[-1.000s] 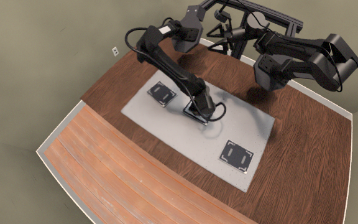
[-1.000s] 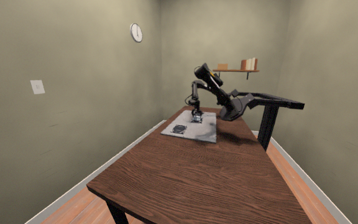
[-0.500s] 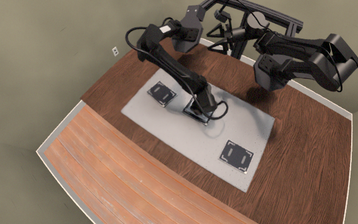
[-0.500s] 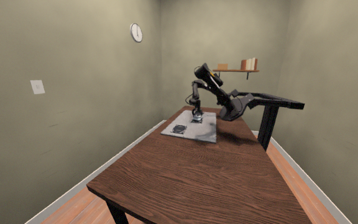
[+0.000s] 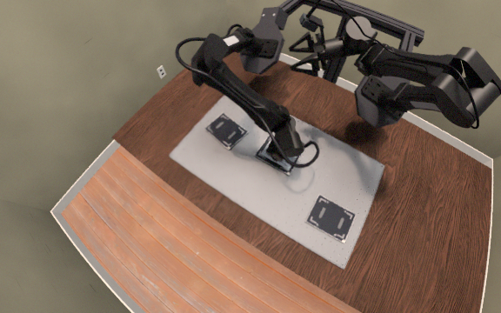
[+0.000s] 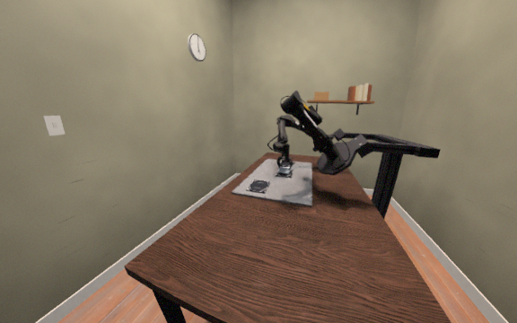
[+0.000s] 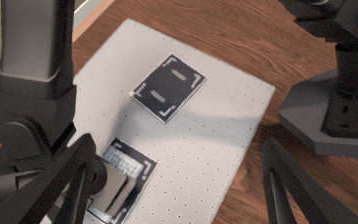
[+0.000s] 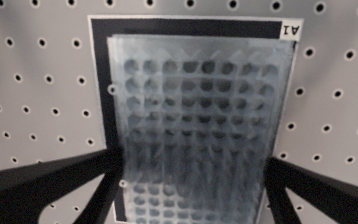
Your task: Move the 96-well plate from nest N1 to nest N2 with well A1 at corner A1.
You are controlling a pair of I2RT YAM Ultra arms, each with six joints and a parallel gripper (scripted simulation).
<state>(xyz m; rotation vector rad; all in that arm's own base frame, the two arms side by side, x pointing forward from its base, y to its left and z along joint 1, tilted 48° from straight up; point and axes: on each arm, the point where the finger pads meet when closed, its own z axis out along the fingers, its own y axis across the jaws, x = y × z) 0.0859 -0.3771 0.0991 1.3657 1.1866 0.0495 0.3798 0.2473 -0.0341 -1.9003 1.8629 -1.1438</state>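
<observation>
Now: right hand 4 cm above the black plate nest. From my right hand the other things lie so: clear 96-well plate: 1 cm below; then white corner label: 7 cm to the left, 5 cm ahead, 3 cm below.
</observation>
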